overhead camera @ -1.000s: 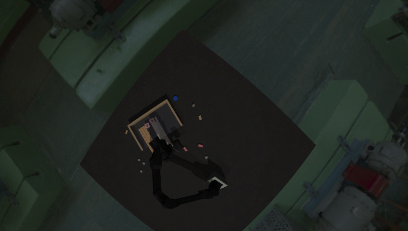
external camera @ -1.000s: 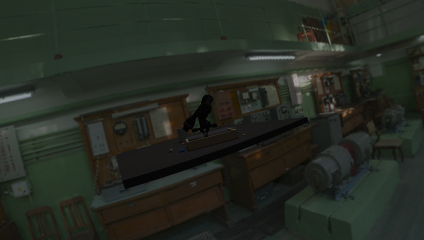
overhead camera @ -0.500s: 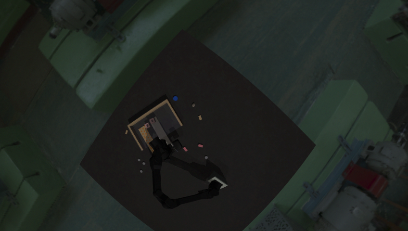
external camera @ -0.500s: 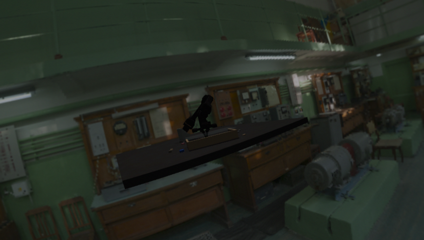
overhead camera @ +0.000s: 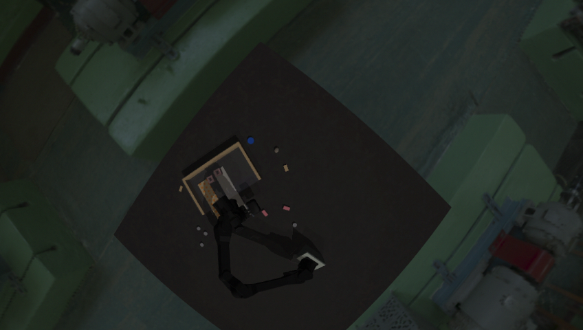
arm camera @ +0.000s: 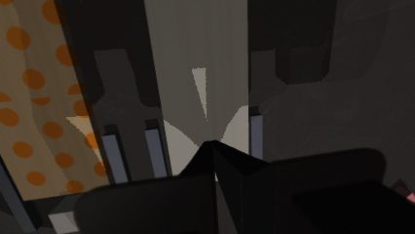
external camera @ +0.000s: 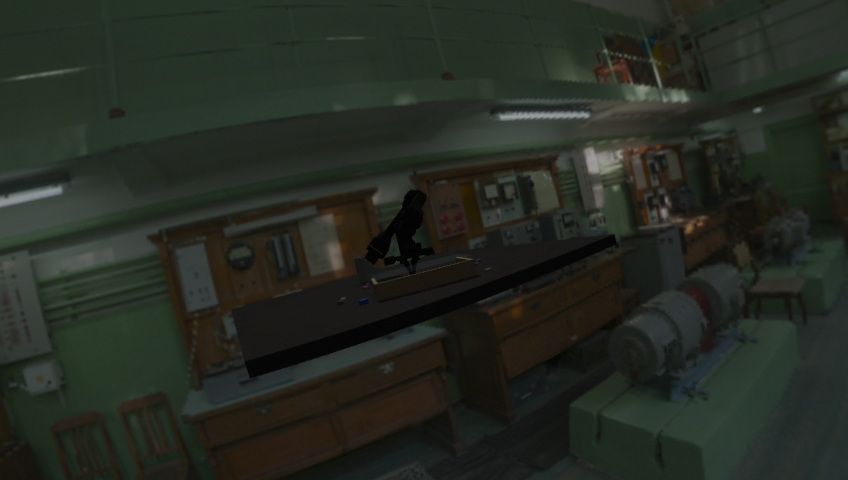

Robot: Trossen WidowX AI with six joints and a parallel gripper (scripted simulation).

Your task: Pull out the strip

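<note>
Right now the pale grey strip is 90 mm ahead of my gripper tip and 40 mm to the right of it.
</note>
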